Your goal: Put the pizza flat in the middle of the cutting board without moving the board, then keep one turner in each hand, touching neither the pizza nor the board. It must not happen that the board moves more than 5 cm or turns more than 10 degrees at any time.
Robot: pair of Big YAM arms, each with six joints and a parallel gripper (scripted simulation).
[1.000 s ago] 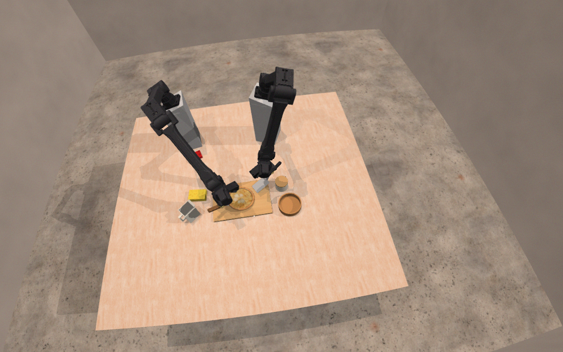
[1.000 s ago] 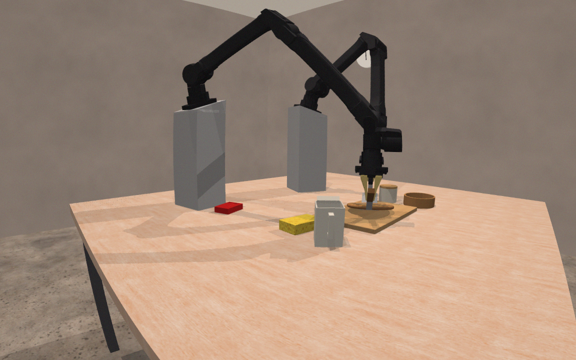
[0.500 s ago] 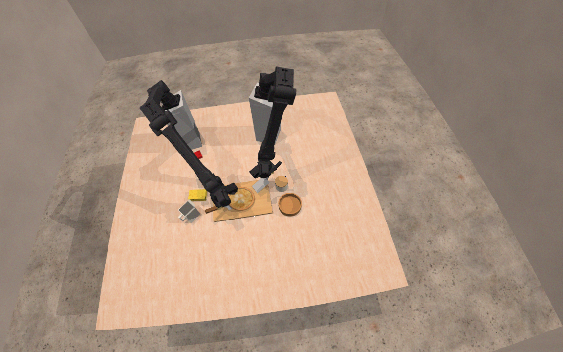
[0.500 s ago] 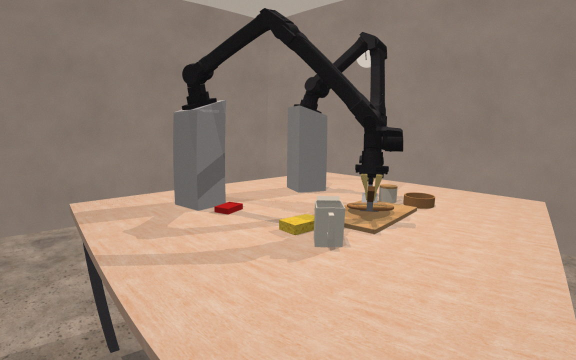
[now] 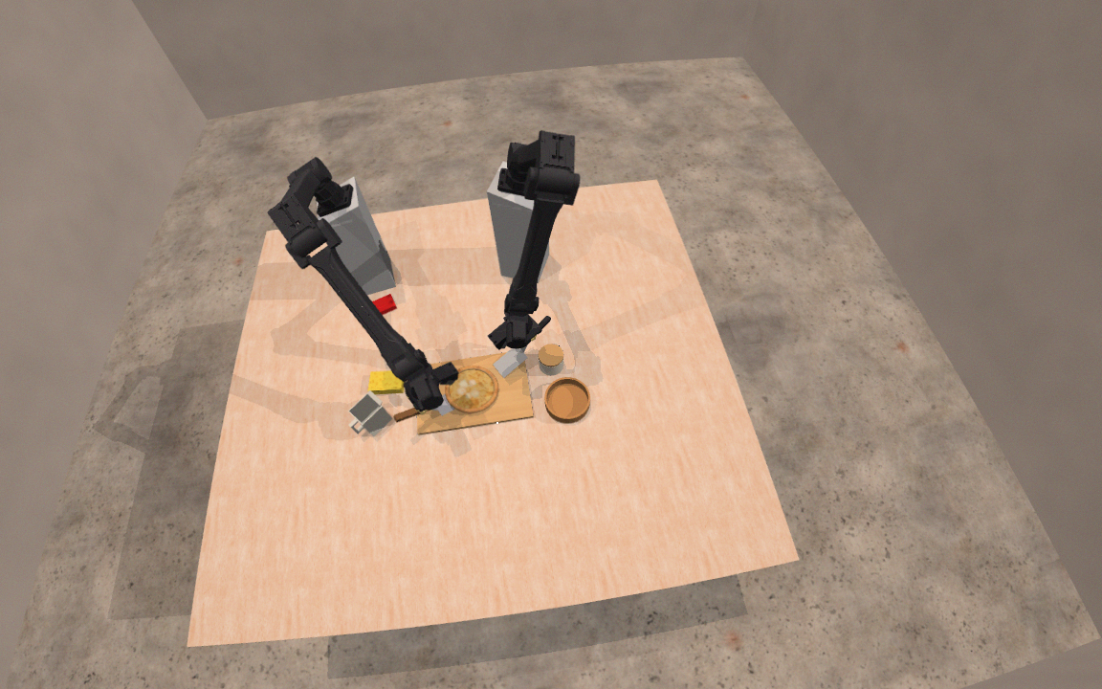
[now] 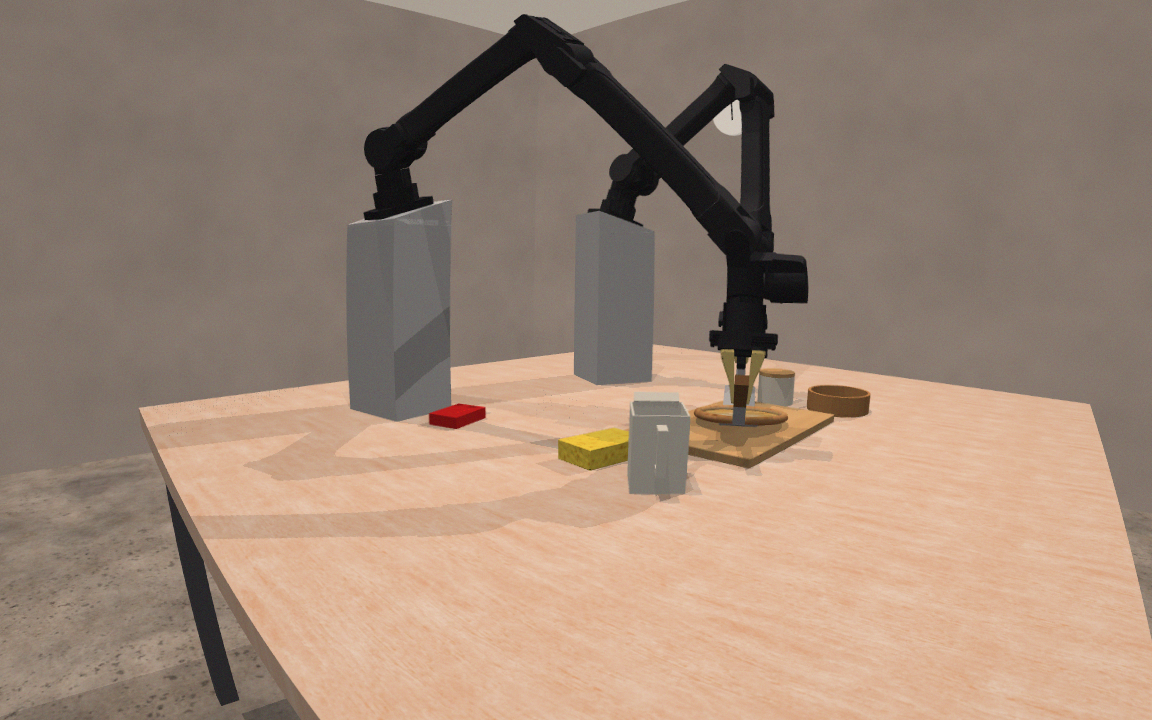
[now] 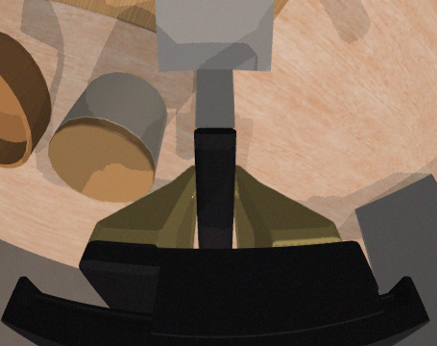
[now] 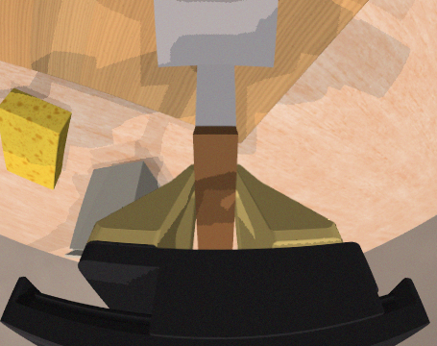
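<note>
Now: right hand 18 cm to the left of the grey mug and 4 cm above it. The rest, counted from my right hand: pizza (9 cm behind, 14 cm to the left, 6 cm below); then brown-handled turner (2 cm behind, 3 cm to the left, 2 cm below); then cutting board (9 cm behind, 14 cm to the left, 8 cm below).
My left gripper is now 10 mm to the left of the black-handled turner and 10 mm above it. The rest, counted from my left hand: pizza (200 mm to the right, 140 mm ahead, 70 mm below); then lidded canister (60 mm to the left, 60 mm below, 60 mm ahead); then wooden bowl (200 mm ahead, 100 mm to the left, 80 mm below).
</note>
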